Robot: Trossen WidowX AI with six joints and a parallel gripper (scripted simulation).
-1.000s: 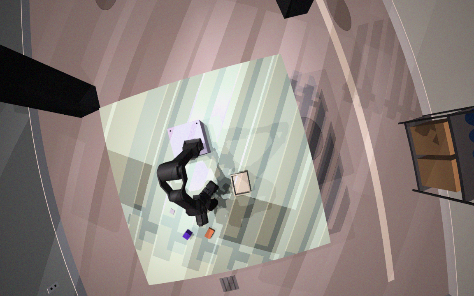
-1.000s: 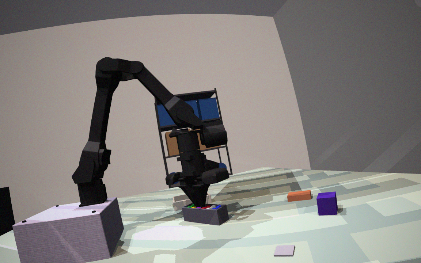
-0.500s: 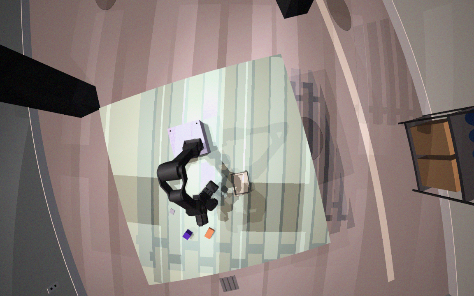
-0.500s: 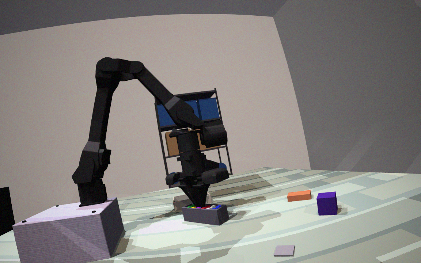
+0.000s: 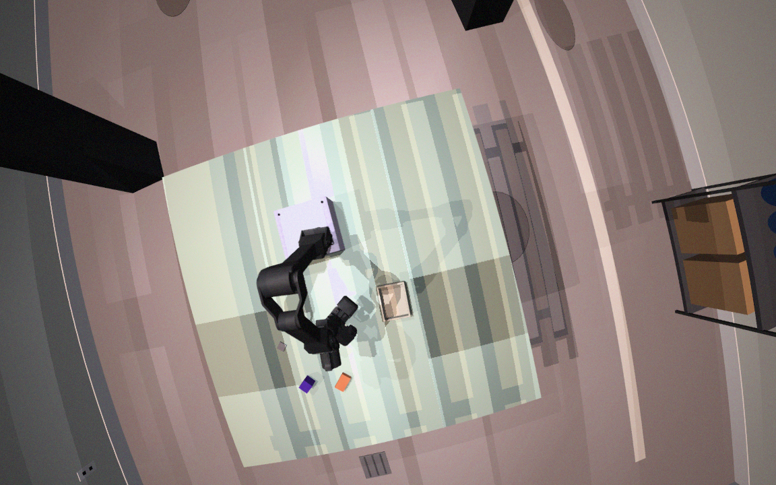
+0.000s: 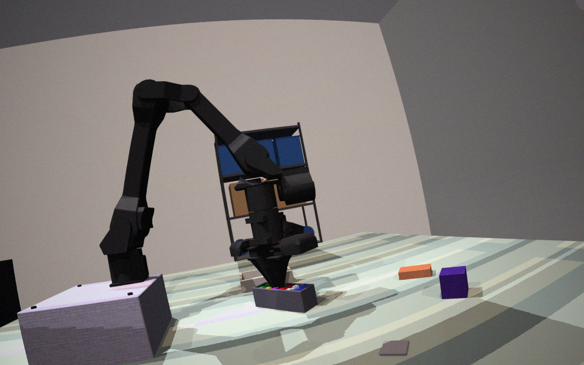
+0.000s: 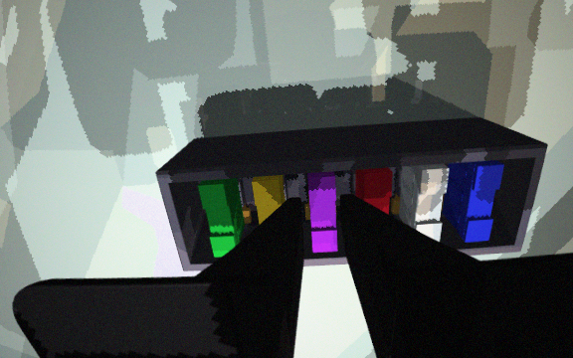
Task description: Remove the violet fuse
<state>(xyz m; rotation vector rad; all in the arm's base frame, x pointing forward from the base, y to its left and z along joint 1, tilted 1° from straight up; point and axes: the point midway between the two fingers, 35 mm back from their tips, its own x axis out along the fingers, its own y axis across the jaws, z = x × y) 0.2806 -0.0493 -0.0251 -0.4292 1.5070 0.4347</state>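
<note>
My gripper tip is now 10 mm above the violet fuse. Round my gripper tip: green fuse 20 mm behind, 30 mm to the left, 10 mm below; yellow fuse 10 mm behind, 10 mm to the left, 10 mm below; red fuse 10 mm ahead, 20 mm to the right, 10 mm below.
</note>
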